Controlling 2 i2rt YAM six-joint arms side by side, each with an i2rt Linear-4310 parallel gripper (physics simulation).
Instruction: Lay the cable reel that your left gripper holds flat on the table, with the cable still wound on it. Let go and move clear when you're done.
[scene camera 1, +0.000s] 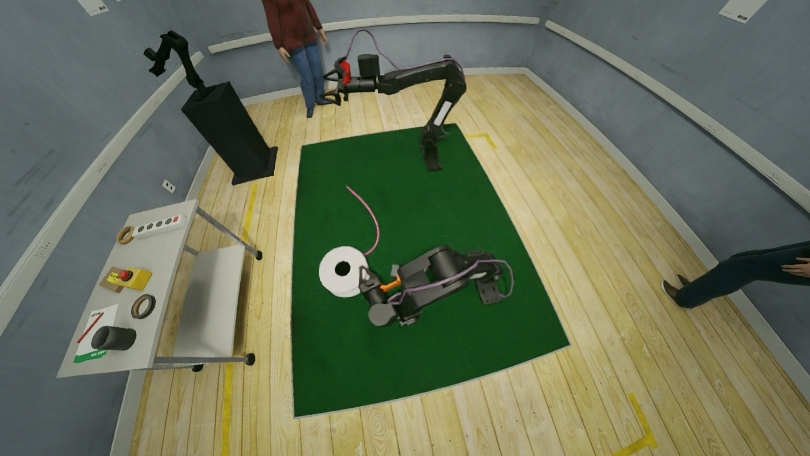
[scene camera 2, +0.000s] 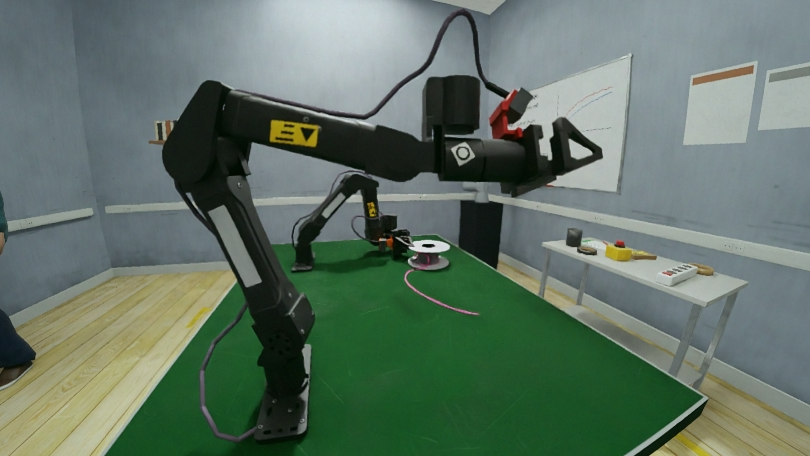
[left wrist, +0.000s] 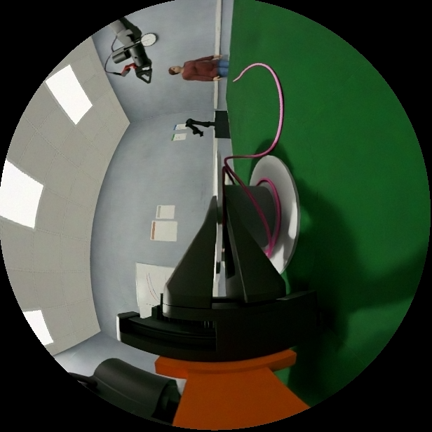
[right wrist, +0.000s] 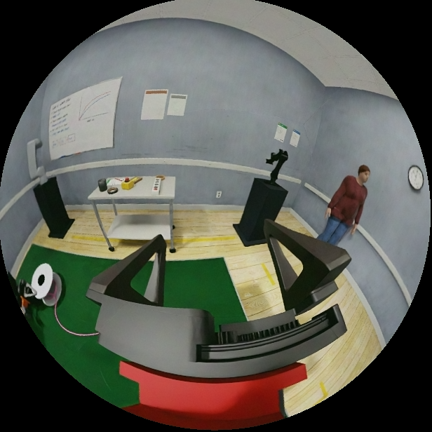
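Pixels of known places: left gripper, fingertip midpoint: (scene camera 1: 361, 266) (scene camera 2: 413, 247); right gripper, fingertip midpoint: (scene camera 1: 321, 87) (scene camera 2: 576, 166); left arm's base, origin of the base link: (scene camera 1: 482, 276) (scene camera 2: 304, 262); right arm's base, origin of the base link: (scene camera 1: 430, 156) (scene camera 2: 288, 386).
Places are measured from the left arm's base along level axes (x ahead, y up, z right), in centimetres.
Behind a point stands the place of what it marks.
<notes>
The white-flanged cable reel (scene camera 1: 333, 284) @(x 50.6, y 6.7, z 4.2 cm) (scene camera 2: 429, 258) @(x 46.5, y 2.9, z 13.1 cm) (left wrist: 289, 200) (right wrist: 43, 293) is level, flanges horizontal, at or just above the green table top (scene camera 1: 396, 368) @(x 34.9, y 0.0, z -23.1 cm); the views do not settle contact. Pink cable (scene camera 1: 377, 223) @(x 34.6, y 0.3, z 28.5 cm) (scene camera 2: 436, 301) @(x 38.9, y 0.3, z 40.2 cm) (left wrist: 281, 110) (right wrist: 69, 328) loops round its core, and a loose end curves over the table. My left gripper (scene camera 1: 364, 273) @(x 41.2, y 6.3, z 9.2 cm) (scene camera 2: 409, 242) @(x 41.2, y 6.3, z 9.2 cm) (left wrist: 220, 200) is shut on the upper flange's rim, one finger above it and one below. My right gripper (scene camera 1: 329, 86) @(x 47.6, y 36.2, z 70.6 cm) (scene camera 2: 579, 165) @(x 47.6, y 36.2, z 70.6 cm) (right wrist: 212, 232) is open, empty and high up, far from the reel.
A white side table (scene camera 1: 189, 218) (scene camera 2: 719, 294) (right wrist: 167, 192) with a power strip, tape rolls and a dark cup stands beside the green table. A black pedestal (scene camera 1: 232, 133) (right wrist: 262, 212) carries another arm. A person (scene camera 1: 294, 28) (left wrist: 200, 70) (right wrist: 347, 200) stands beyond the table.
</notes>
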